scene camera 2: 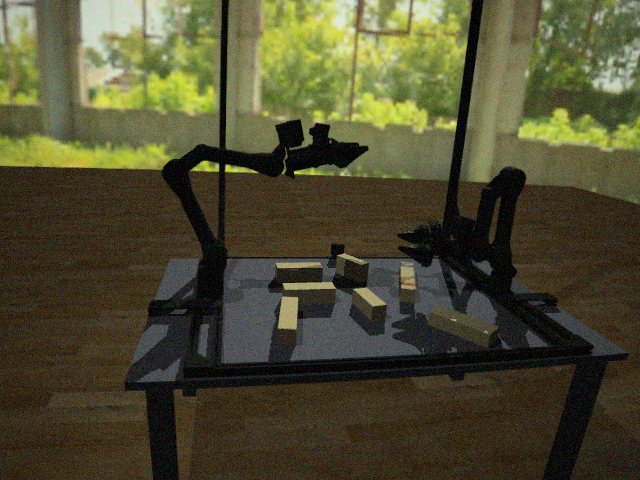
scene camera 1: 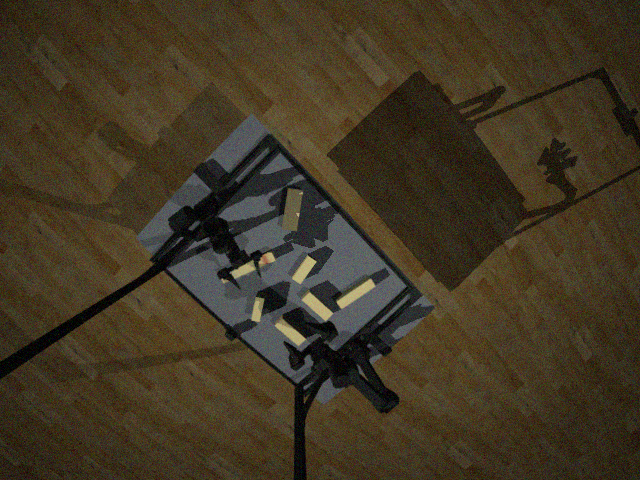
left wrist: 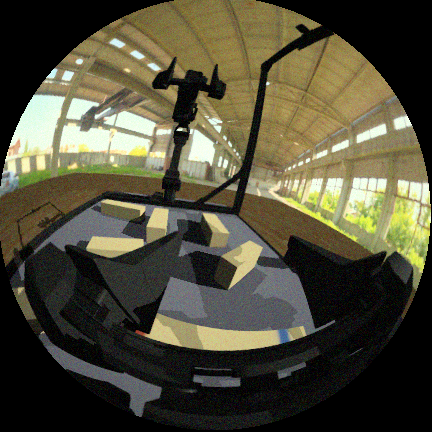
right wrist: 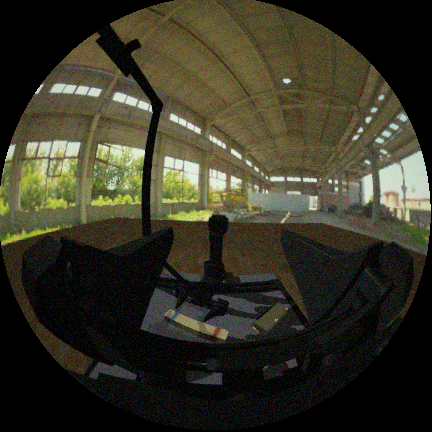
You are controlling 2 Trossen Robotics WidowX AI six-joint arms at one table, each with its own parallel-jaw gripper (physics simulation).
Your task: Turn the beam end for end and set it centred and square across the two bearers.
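Places are measured from the left arm's base along level axes (x ahead, y left, z up), in metres.
Pixels of known places: left gripper, fingertip midpoint: (scene camera 2: 398,241) (scene camera 1: 250,283) (left wrist: 237,239) (right wrist: 188,314); right gripper, fingertip midpoint: (scene camera 2: 363,146) (scene camera 1: 294,332) (left wrist: 195,59) (right wrist: 228,234); left arm's base at its link origin: (scene camera 2: 498,289) (scene camera 1: 211,205); right arm's base at its link origin: (scene camera 2: 209,294) (scene camera 1: 356,344) (left wrist: 168,200).
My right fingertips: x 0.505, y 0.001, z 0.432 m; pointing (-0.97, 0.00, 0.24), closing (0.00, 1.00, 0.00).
Ahead of a thing's pixels: the offset from my right fingertips to its top centre.
The beam {dy -0.080, dx -0.212, dz -0.407 m} (scene camera 1: 250,267) (scene camera 2: 407,290) (left wrist: 225,339) (right wrist: 197,326) is a long pale bar with a red band towards one end and a blue band towards the other. It lies flat, partly hidden by my left gripper in scene camera 1. My left gripper (scene camera 1: 248,280) (scene camera 2: 399,241) (left wrist: 237,239) (right wrist: 188,314) is open and empty, above the beam. My right gripper (scene camera 1: 295,330) (scene camera 2: 366,148) (left wrist: 195,59) is open and empty, high above the table. Several unmarked pale blocks lie about; I cannot tell which two are the bearers.
A larger, shaded block {dy +0.230, dx -0.250, dz -0.413 m} (scene camera 1: 292,209) (scene camera 2: 462,326) (right wrist: 271,317) lies apart from the beam. Other blocks {dy +0.086, dx -0.033, dz -0.407 m} (scene camera 1: 303,269) {dy -0.179, dx -0.052, dz -0.388 m} (scene camera 1: 257,309) {dy +0.011, dx +0.127, dz -0.404 m} (scene camera 1: 316,305) {dy +0.170, dx +0.206, dz -0.407 m} (scene camera 1: 355,293) {dy -0.162, dx +0.131, dz -0.404 m} (scene camera 1: 290,331) lie between the arms. Dark frame bars (scene camera 2: 320,366) edge the table, with tall posts (scene camera 2: 222,129) (scene camera 2: 462,113) at its far side.
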